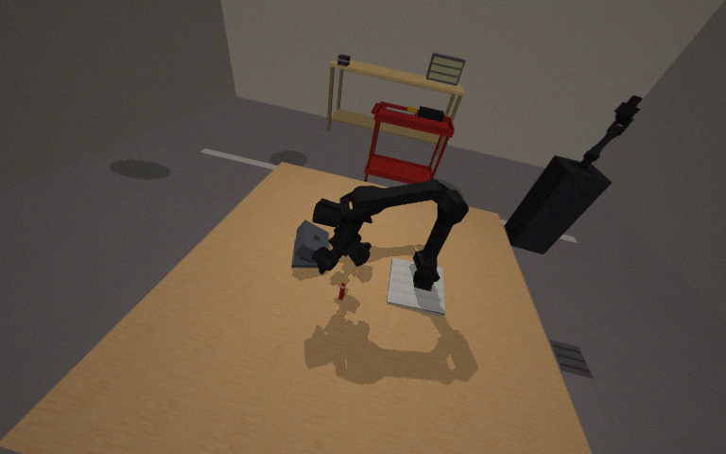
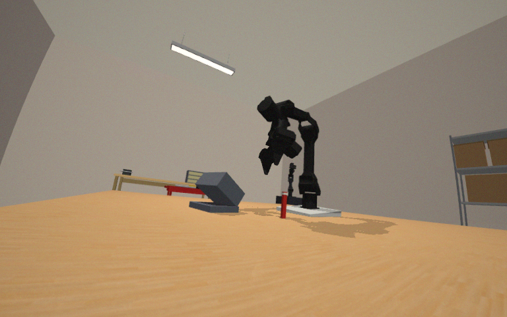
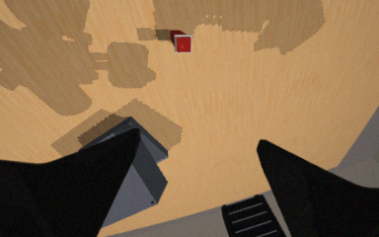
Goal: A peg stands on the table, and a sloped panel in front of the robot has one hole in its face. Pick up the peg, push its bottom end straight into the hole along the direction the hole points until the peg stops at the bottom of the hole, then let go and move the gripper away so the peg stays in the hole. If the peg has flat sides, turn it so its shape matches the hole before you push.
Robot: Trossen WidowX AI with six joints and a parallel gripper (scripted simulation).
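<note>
My gripper tip is 80 mm above the red square peg, 50 mm past it and 10 mm to the right of it. Round my gripper tip: sloped grey panel: 140 mm to the right, 110 mm ahead, 70 mm below; flat grey base: 130 mm to the right, 130 mm below, 130 mm ahead.
</note>
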